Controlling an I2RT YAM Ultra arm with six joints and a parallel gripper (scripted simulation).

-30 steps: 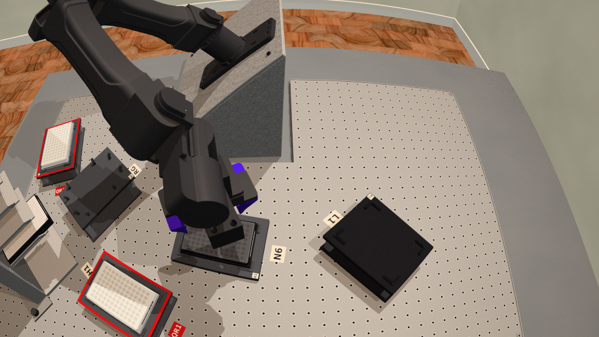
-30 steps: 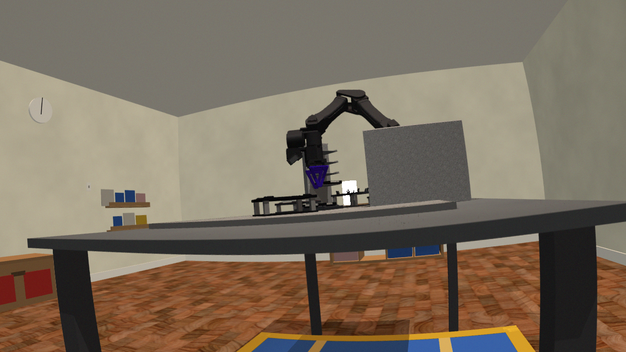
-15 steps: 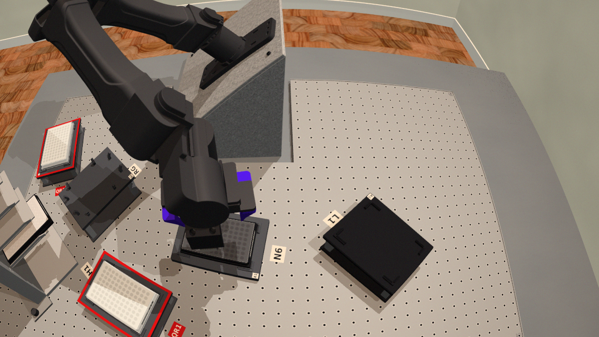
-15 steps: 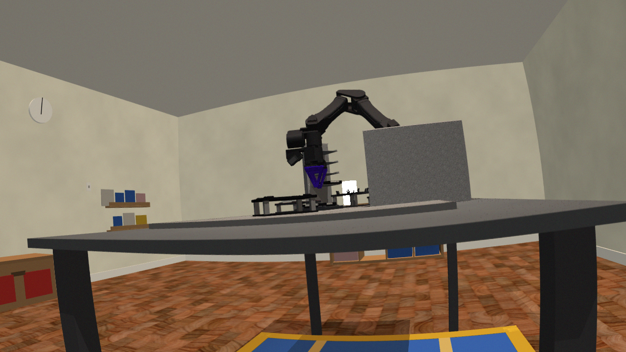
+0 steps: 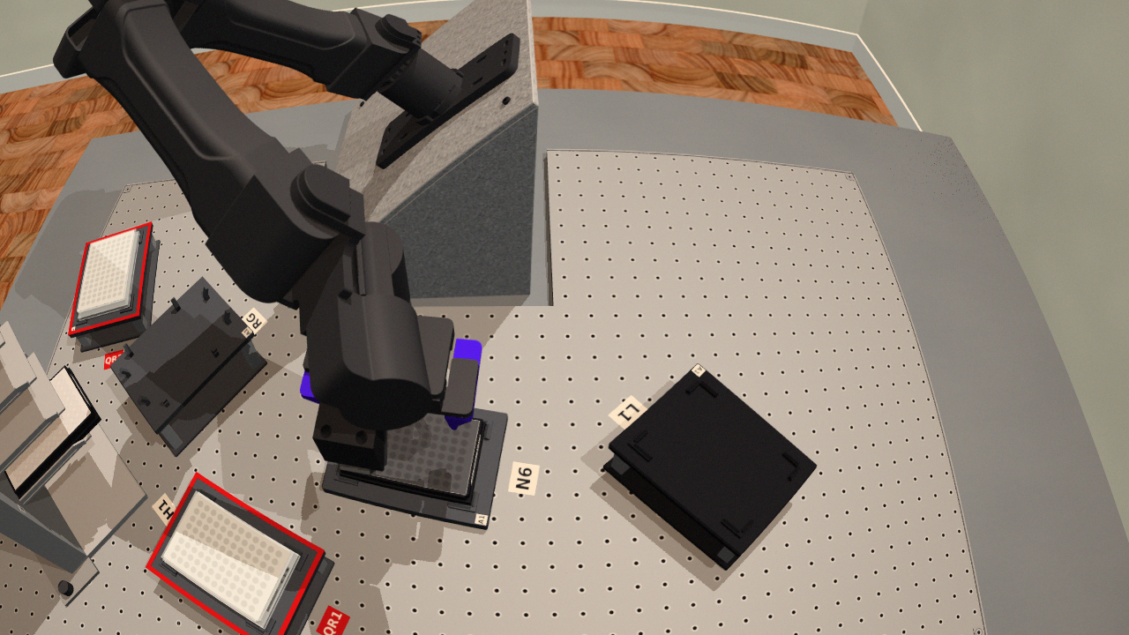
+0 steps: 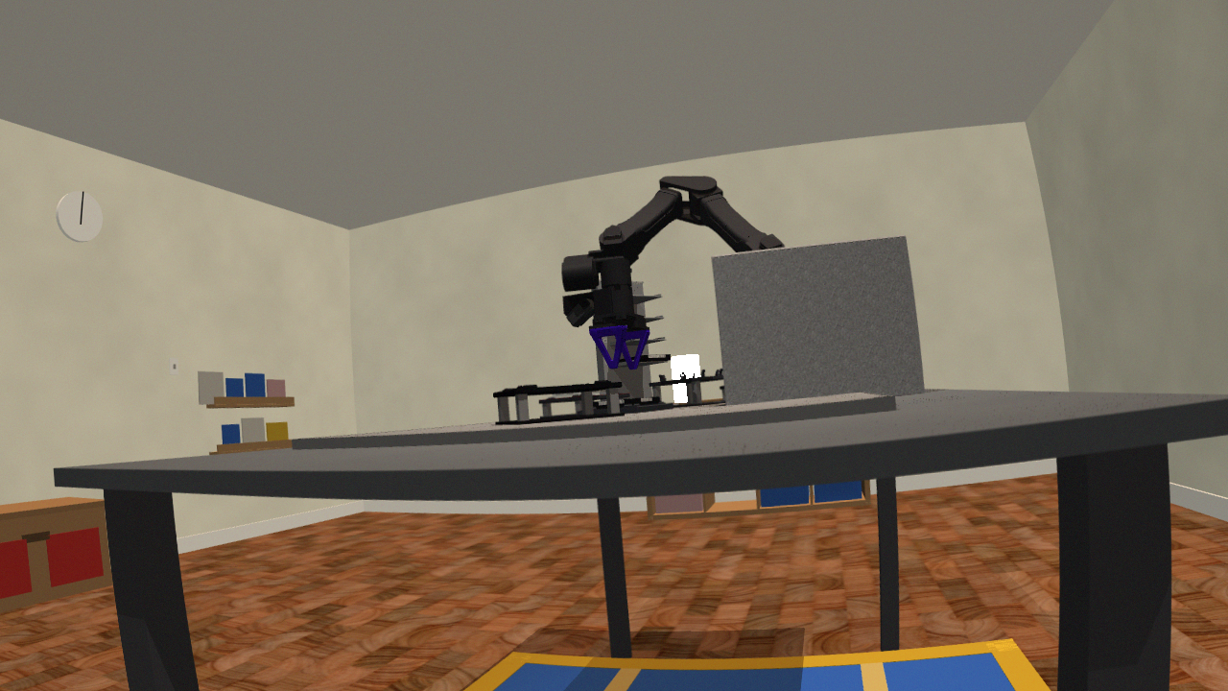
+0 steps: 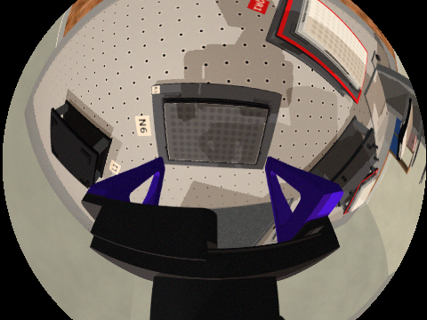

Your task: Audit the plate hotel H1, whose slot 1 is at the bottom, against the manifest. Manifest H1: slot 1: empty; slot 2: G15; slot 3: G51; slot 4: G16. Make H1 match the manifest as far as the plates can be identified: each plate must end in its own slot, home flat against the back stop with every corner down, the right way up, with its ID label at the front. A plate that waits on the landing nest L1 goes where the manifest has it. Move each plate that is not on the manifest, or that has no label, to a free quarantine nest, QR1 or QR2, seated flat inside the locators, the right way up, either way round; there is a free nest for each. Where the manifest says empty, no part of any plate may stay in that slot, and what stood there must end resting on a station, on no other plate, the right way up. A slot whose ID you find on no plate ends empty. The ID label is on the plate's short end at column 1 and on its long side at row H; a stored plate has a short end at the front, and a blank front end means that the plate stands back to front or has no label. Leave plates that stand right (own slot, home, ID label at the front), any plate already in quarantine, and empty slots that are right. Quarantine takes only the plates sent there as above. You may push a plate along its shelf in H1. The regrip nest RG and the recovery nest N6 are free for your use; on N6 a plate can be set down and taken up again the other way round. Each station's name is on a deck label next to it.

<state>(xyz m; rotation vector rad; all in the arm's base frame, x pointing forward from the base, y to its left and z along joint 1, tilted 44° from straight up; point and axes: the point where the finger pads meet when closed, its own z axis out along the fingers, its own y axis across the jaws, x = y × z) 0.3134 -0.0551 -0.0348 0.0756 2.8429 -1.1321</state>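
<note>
The recovery nest N6 lies 80 mm below my hand. Also, from my hand: QR1 label: 190 mm ahead, 70 mm to the right, 90 mm below; quarantine nest QR1: 150 mm ahead, 170 mm to the right, 50 mm below; N6 deck label: 20 mm ahead, 100 mm to the left, 90 mm below.
</note>
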